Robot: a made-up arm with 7 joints. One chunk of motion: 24 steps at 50 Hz.
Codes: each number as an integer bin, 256 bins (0 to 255) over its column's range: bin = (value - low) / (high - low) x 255, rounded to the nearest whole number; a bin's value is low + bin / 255 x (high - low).
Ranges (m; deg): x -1.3..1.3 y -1.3..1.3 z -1.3..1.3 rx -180..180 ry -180..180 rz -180..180
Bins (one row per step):
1: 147 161 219 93 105 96
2: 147 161 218 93 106 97
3: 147 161 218 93 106 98
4: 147 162 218 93 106 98
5: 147 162 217 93 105 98
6: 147 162 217 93 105 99
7: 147 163 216 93 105 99
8: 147 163 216 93 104 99
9: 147 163 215 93 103 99
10: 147 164 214 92 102 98
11: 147 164 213 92 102 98
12: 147 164 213 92 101 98
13: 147 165 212 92 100 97
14: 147 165 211 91 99 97
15: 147 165 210 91 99 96
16: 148 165 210 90 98 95
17: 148 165 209 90 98 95
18: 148 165 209 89 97 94
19: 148 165 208 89 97 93
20: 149 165 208 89 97 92
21: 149 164 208 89 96 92
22: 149 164 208 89 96 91
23: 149 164 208 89 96 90
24: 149 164 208 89 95 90
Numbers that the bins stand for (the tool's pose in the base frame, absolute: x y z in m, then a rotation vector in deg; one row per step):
1: 0.1988 0.3416 0.9329 -48.71 -31.76 -44.47
2: 0.1988 0.3416 0.9227 -48.71 -30.35 -43.06
3: 0.1988 0.3416 0.9227 -48.71 -30.35 -41.65
4: 0.1988 0.3518 0.9227 -48.71 -30.35 -41.65
5: 0.1988 0.3518 0.9125 -48.71 -31.76 -41.65
6: 0.1988 0.3518 0.9125 -48.71 -31.76 -40.24
7: 0.1988 0.3620 0.9024 -48.71 -31.76 -40.24
8: 0.1988 0.3620 0.9024 -48.71 -33.18 -40.24
9: 0.1988 0.3620 0.8922 -48.71 -34.59 -40.24
10: 0.1988 0.3722 0.8820 -50.12 -36.00 -41.65
11: 0.1988 0.3722 0.8718 -50.12 -36.00 -41.65
12: 0.1988 0.3722 0.8718 -50.12 -37.41 -41.65
13: 0.1988 0.3824 0.8616 -50.12 -38.82 -43.06
14: 0.1988 0.3824 0.8514 -51.53 -40.24 -43.06
15: 0.1988 0.3824 0.8412 -51.53 -40.24 -44.47
16: 0.2090 0.3824 0.8412 -52.94 -41.65 -45.88
17: 0.2090 0.3824 0.8310 -52.94 -41.65 -45.88
18: 0.2090 0.3824 0.8310 -54.35 -43.06 -47.29
19: 0.2090 0.3824 0.8208 -54.35 -43.06 -48.71
20: 0.2192 0.3824 0.8208 -54.35 -43.06 -50.12
21: 0.2192 0.3722 0.8208 -54.35 -44.47 -50.12
22: 0.2192 0.3722 0.8208 -54.35 -44.47 -51.53
23: 0.2192 0.3722 0.8208 -54.35 -44.47 -52.94
24: 0.2192 0.3722 0.8208 -54.35 -45.88 -52.94

